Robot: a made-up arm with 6 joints.
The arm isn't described. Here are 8 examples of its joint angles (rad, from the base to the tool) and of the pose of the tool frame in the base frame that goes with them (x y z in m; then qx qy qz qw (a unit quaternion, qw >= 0)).
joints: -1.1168 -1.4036 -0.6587 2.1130 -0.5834 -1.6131
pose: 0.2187 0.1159 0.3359 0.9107 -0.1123 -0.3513 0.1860
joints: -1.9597 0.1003 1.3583 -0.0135 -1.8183 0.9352
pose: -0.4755 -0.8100 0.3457 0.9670 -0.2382 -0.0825 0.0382
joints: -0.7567 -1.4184 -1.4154 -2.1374 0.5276 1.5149
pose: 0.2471 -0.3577 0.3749 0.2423 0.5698 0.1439 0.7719
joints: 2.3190 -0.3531 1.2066 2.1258 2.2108 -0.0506
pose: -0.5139 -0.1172 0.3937 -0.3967 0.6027 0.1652 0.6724
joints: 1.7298 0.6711 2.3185 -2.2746 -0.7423 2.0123
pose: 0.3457 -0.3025 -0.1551 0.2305 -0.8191 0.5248 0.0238
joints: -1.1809 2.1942 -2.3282 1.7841 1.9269 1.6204
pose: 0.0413 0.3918 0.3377 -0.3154 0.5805 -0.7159 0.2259
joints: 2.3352 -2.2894 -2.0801 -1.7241 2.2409 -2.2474
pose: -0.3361 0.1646 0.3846 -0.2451 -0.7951 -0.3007 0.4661
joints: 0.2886 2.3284 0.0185 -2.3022 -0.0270 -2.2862
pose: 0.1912 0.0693 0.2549 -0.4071 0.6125 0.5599 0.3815
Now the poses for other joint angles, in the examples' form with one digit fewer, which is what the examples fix.
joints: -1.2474 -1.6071 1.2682 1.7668 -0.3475 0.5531
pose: 0.357 -0.123 0.357 0.745 -0.112 -0.638 0.159
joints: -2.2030 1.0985 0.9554 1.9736 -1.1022 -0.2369
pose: -0.313 -0.304 0.250 -0.086 0.758 0.347 0.545
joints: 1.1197 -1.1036 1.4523 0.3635 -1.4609 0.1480
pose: -0.305 -0.625 0.304 -0.371 -0.055 -0.901 0.216
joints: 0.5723 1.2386 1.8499 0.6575 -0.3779 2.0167
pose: 0.064 -0.120 -0.254 -0.271 0.087 -0.393 0.875
